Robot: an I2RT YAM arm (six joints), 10 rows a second.
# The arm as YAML. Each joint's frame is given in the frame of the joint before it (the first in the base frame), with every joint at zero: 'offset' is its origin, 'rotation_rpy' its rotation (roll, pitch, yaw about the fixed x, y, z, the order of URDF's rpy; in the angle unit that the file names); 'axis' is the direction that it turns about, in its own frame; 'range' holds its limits. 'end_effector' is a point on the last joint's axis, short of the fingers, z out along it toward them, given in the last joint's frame.
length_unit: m
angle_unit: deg
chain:
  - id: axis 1
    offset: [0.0, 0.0, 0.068]
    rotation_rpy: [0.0, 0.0, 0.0]
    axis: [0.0, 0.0, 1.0]
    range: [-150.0, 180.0]
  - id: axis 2
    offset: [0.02, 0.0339, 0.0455]
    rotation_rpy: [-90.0, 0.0, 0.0]
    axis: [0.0, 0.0, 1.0]
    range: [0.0, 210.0]
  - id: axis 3
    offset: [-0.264, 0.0, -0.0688]
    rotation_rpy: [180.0, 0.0, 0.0]
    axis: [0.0, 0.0, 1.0]
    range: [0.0, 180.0]
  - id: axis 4
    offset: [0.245, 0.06, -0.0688]
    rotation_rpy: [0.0, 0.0, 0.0]
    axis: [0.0, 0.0, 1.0]
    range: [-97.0, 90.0]
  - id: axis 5
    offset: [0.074, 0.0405, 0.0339]
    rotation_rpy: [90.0, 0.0, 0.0]
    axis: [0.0, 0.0, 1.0]
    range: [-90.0, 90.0]
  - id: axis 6
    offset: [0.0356, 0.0, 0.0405]
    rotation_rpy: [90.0, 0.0, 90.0]
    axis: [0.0, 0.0, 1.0]
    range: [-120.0, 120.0]
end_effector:
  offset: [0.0, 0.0, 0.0]
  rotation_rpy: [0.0, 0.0, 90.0]
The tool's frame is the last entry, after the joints.
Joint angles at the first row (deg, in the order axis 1, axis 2, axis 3, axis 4, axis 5, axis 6):
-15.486, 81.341, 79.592, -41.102, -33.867, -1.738
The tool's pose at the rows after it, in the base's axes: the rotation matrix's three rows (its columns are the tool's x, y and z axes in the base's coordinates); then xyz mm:
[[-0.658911, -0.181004, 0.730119], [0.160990, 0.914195, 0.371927], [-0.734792, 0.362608, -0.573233]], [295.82, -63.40, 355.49]
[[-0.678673, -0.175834, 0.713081], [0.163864, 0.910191, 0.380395], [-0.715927, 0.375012, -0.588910]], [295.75, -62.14, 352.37]
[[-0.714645, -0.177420, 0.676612], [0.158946, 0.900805, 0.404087], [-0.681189, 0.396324, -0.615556]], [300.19, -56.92, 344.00]
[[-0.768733, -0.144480, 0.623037], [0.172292, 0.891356, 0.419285], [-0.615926, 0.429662, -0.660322]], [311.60, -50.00, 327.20]
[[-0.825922, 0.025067, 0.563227], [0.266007, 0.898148, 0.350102], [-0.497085, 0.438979, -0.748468]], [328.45, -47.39, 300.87]
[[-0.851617, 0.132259, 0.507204], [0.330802, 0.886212, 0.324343], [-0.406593, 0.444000, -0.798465]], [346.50, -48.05, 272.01]
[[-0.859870, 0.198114, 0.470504], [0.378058, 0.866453, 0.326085], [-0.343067, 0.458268, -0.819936]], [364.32, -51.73, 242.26]
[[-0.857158, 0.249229, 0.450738], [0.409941, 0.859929, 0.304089], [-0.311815, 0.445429, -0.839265]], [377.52, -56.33, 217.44]
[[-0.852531, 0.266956, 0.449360], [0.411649, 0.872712, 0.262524], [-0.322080, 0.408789, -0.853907]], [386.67, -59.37, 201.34]
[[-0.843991, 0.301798, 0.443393], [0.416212, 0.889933, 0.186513], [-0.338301, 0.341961, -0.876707]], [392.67, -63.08, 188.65]
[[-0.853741, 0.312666, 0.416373], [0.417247, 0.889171, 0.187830], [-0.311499, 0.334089, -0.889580]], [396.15, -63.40, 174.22]
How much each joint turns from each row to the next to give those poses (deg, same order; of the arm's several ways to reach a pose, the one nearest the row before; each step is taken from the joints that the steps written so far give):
-0.370, -0.001, -0.001, -0.808, 0.000, 0.001
0.218, 0.307, 0.001, -1.267, -0.088, 0.000
1.157, 1.290, -0.043, -1.444, -0.131, 0.021
1.837, 2.906, -0.131, -0.940, 1.028, 1.705
1.661, 4.567, -0.024, -0.415, 6.250, 6.688
0.698, 5.247, 0.001, 1.158, 2.623, 4.283
-0.043, 5.421, 0.000, 2.755, 0.284, 2.820
-0.197, 4.328, 0.001, 2.862, 1.487, 1.683
0.023, 2.774, -0.001, 2.754, 2.535, -0.087
0.021, 2.056, 0.001, 1.923, 4.568, 0.000
0.066, 2.229, 0.000, 0.481, 0.241, 0.001

